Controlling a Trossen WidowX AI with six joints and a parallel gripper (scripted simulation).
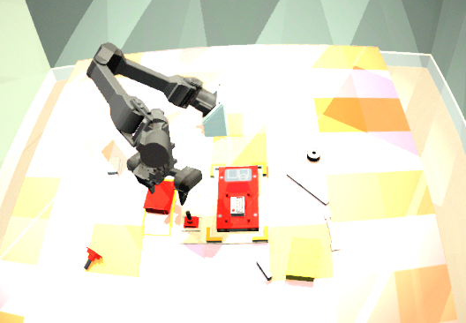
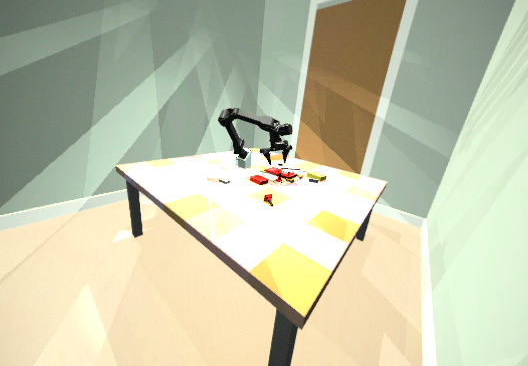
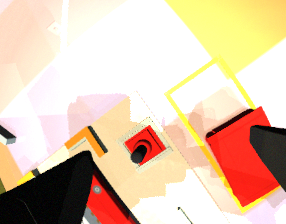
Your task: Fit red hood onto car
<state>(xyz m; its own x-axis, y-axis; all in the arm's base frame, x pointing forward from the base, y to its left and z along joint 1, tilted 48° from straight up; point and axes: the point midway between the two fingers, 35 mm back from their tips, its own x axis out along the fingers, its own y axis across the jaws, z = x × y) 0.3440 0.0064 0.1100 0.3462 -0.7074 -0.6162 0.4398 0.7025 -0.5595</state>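
The red hood lies 11 cm below my gripper tip, 8 cm behind it and 6 cm to the right of it. Round my gripper tip: engine block 17 cm to the left, 10 cm below, 4 cm behind; then yellow pad 32 cm to the left, 12 cm ahead, 11 cm below.
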